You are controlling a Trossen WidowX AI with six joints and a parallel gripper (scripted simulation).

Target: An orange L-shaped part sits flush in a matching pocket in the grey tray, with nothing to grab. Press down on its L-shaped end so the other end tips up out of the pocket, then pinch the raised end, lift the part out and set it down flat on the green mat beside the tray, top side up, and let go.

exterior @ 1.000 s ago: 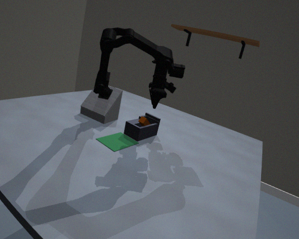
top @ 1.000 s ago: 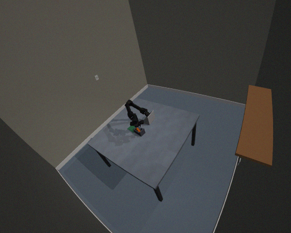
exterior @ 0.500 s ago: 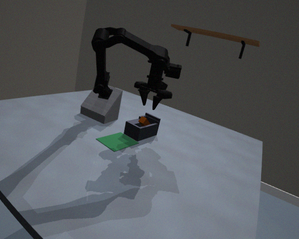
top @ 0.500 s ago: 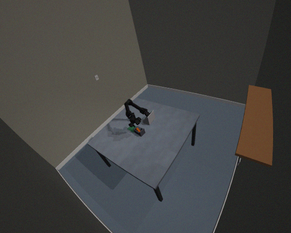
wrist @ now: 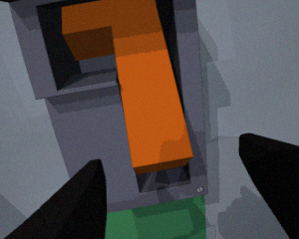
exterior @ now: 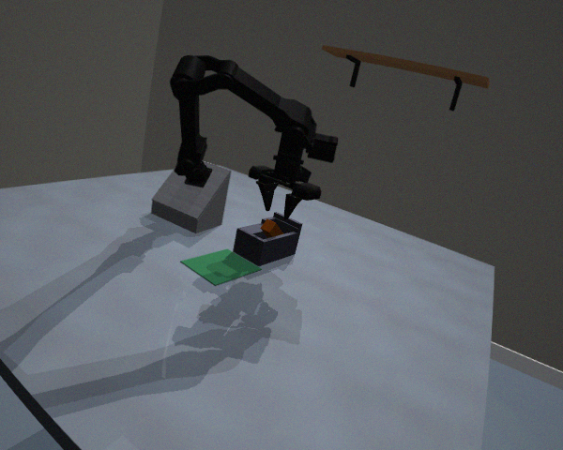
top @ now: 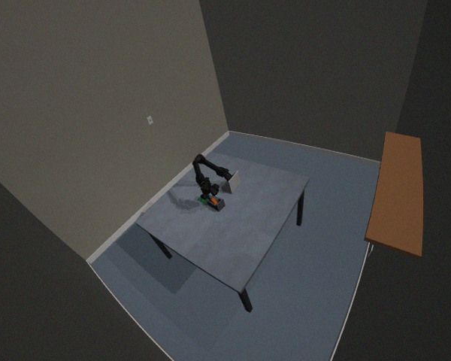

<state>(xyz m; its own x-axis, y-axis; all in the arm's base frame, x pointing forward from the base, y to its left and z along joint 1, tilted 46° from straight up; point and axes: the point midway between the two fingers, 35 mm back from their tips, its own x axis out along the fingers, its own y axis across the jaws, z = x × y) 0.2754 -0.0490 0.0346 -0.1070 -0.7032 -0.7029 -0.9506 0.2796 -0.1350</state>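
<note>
The orange L-shaped part lies 7 cm below my gripper tip, 4 cm to the left of it and 1 cm behind it. From my gripper tip the other things lie so: green mat 14 cm to the right, 13 cm below, 6 cm behind.
</note>
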